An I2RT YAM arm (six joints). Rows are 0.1 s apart.
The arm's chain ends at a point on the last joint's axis. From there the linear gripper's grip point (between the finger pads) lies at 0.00 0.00 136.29 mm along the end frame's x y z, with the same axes.
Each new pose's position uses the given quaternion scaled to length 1; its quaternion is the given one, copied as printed.
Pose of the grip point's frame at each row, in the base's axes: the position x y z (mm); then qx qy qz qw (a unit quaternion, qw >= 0):
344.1 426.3 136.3 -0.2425 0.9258 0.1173 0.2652
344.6 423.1 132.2 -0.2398 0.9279 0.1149 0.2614
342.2 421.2 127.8 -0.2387 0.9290 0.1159 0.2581
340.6 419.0 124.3 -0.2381 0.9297 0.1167 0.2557
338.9 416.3 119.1 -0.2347 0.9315 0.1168 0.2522
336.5 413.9 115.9 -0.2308 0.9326 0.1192 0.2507
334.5 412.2 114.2 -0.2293 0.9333 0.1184 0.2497
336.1 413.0 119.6 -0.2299 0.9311 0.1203 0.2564
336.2 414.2 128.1 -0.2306 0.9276 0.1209 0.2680
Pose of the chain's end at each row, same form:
284.9 379.2 249.7 -0.2425 0.9258 0.1173 0.2652
286.0 377.0 246.3 -0.2398 0.9279 0.1149 0.2614
284.4 375.1 242.3 -0.2387 0.9290 0.1159 0.2581
283.4 372.8 239.1 -0.2381 0.9297 0.1167 0.2557
282.3 370.5 234.3 -0.2347 0.9315 0.1168 0.2522
280.3 367.8 231.2 -0.2308 0.9326 0.1192 0.2507
278.4 366.5 229.7 -0.2293 0.9333 0.1184 0.2497
278.6 366.4 234.0 -0.2299 0.9311 0.1203 0.2564
276.0 366.8 240.8 -0.2306 0.9276 0.1209 0.2680

